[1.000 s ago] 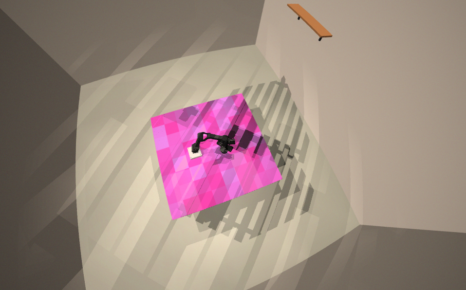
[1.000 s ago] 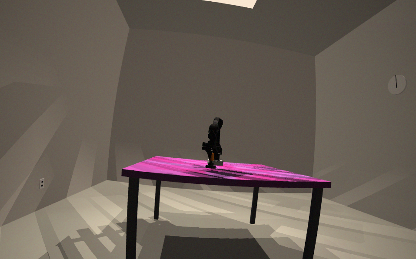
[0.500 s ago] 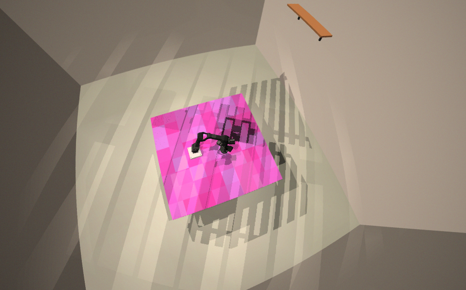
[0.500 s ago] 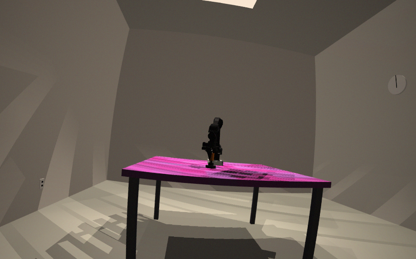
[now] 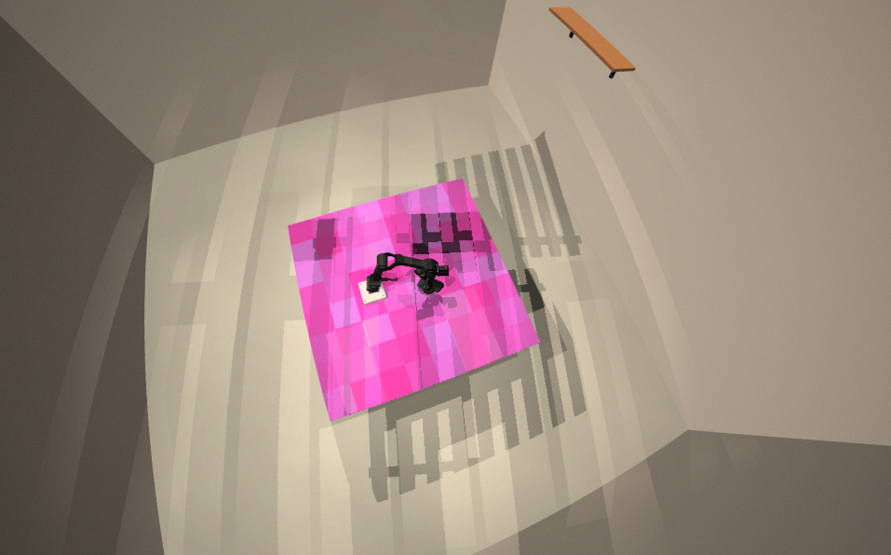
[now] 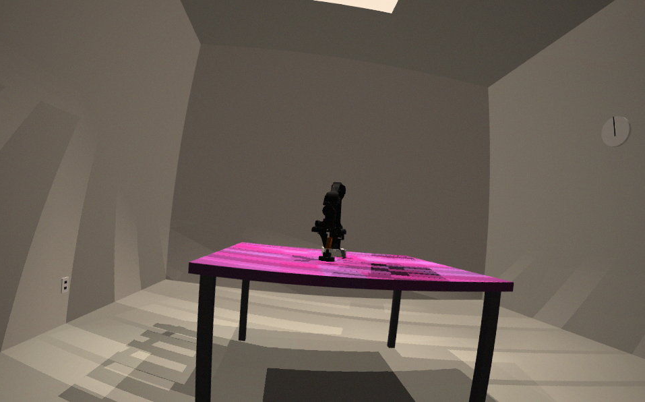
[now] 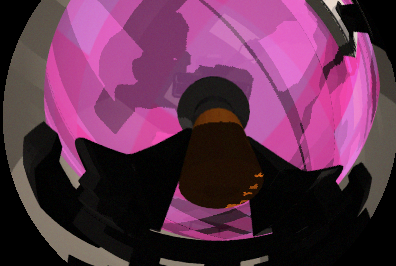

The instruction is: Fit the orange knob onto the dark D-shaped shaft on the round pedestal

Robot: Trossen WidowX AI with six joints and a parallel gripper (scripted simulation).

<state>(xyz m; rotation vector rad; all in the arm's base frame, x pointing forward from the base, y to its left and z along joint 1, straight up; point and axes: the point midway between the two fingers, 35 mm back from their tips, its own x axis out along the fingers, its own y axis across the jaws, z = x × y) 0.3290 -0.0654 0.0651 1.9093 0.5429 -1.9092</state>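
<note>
Right now the orange knob is 20 mm above my gripper tip. From my gripper tip the other things lie so: dark round pedestal: 40 mm below.
</note>
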